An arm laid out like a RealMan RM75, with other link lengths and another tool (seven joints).
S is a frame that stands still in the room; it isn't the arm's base.
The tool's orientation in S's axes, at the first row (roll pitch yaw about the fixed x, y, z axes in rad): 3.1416, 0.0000, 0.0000
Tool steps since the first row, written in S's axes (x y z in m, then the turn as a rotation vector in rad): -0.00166, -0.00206, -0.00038, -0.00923, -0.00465, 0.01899; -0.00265, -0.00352, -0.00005, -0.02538, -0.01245, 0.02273; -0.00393, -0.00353, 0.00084, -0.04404, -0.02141, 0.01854; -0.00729, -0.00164, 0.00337, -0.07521, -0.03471, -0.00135; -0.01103, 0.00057, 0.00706, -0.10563, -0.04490, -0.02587
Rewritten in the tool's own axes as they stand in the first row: -0.00166, 0.00206, 0.00038, -0.00923, 0.00465, -0.01899; -0.00265, 0.00352, 0.00005, -0.02538, 0.01245, -0.02273; -0.00393, 0.00353, -0.00084, -0.04404, 0.02141, -0.01854; -0.00729, 0.00164, -0.00337, -0.07521, 0.03471, 0.00135; -0.01103, -0.00057, -0.00706, -0.10563, 0.04490, 0.02587
